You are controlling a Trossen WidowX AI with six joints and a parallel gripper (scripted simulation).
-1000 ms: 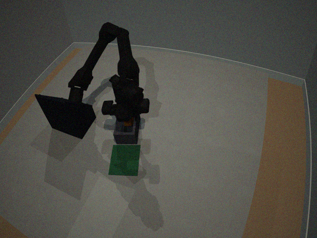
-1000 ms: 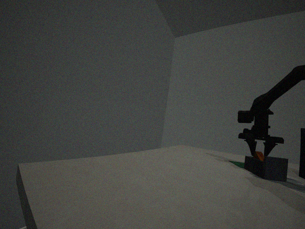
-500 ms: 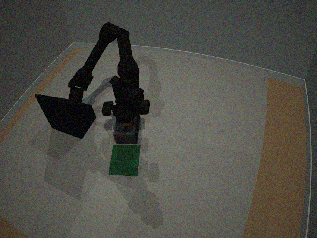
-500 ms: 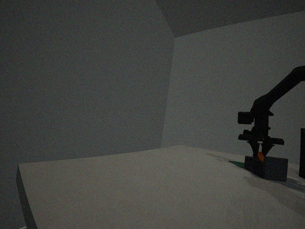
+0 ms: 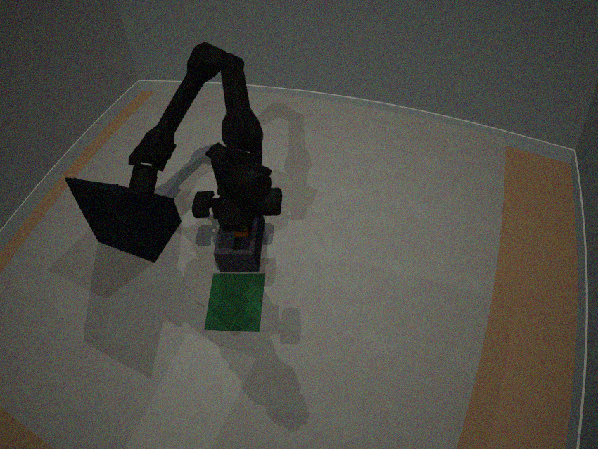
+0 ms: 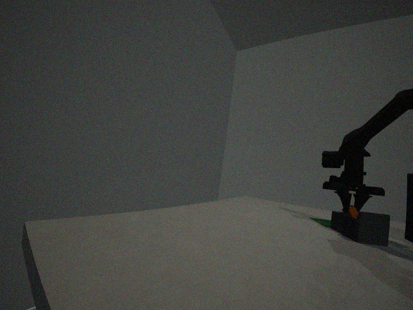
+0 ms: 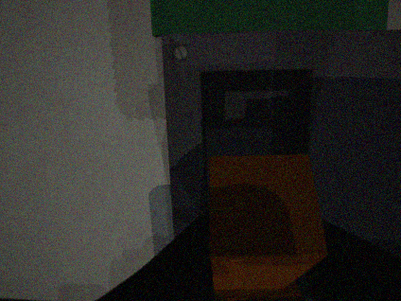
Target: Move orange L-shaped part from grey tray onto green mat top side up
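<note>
My gripper tip is 140 mm to the left of the green mat, 80 mm above it and 40 mm short of it. From my gripper tip the other things lie so: orange L-shaped part: 30 mm to the left, 30 mm below, 30 mm behind.
</note>
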